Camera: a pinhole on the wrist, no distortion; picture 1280 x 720 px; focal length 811.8 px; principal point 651.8 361.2 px. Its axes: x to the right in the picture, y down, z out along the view. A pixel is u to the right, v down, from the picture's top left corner.
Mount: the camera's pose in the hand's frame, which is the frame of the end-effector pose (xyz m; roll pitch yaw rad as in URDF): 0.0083 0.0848 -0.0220 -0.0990 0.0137 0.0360
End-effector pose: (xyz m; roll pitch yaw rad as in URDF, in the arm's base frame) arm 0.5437 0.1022 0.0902 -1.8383 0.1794 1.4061
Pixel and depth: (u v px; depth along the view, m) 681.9 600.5 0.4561
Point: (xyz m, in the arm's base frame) 0.2080 0.1166 -0.2739
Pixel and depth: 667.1 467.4 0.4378
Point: 0.1987 0.1265 -0.1953
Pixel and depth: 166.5 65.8 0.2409
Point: 0.3075 -0.0019 0.0385
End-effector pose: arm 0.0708 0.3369 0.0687 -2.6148 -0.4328 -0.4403
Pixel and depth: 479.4 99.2 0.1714
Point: 0.1266 0.3530 -0.0835
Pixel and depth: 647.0 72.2 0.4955
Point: 0.3570 0.5133 -0.2886
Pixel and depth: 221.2 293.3 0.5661
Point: 0.1208 0.5396 -0.5201
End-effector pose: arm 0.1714 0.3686 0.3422 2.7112 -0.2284 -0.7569
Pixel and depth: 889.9 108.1 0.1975
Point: 0.1653 0.2146 0.2174
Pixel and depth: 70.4 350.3 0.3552
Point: -0.1195 0.3182 0.0336
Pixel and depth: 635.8 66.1 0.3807
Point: 0.1382 0.2064 0.0102
